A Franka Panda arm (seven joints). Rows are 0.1 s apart.
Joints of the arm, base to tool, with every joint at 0 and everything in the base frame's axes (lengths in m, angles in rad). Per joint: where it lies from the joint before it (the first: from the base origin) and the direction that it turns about. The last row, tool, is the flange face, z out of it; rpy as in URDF.
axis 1: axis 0 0 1 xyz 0.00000 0.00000 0.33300
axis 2: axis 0 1 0 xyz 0.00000 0.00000 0.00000
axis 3: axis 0 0 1 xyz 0.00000 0.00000 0.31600
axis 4: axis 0 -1 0 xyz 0.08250 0.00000 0.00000
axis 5: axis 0 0 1 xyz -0.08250 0.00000 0.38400
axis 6: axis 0 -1 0 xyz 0.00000 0.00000 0.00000
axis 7: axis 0 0 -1 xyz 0.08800 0.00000 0.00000
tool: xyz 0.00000 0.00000 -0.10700 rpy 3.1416 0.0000 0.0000
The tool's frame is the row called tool.
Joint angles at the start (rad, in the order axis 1, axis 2, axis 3, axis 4, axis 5, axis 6, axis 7):
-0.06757, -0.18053, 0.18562, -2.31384, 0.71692, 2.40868, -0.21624
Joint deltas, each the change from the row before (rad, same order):
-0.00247, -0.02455, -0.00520, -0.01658, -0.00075, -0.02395, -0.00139
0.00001, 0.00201, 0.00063, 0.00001, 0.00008, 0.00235, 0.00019
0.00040, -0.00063, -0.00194, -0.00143, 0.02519, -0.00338, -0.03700
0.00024, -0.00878, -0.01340, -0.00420, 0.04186, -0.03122, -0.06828
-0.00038, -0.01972, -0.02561, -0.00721, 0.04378, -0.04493, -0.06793
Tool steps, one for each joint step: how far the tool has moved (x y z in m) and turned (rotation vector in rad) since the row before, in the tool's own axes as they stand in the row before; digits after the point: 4 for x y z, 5 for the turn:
-0.0061, 0.0015, -0.0052, 0.00193, -0.01232, 0.00048
0.0001, 0.0003, 0.0008, -0.00069, 0.00026, 0.00064
-0.0005, 0.0006, 0.0001, 0.01727, 0.00085, -0.01697
-0.0023, 0.0032, -0.0029, 0.03621, -0.01086, -0.02940
-0.0030, 0.0053, -0.0088, 0.04440, -0.00630, -0.02283

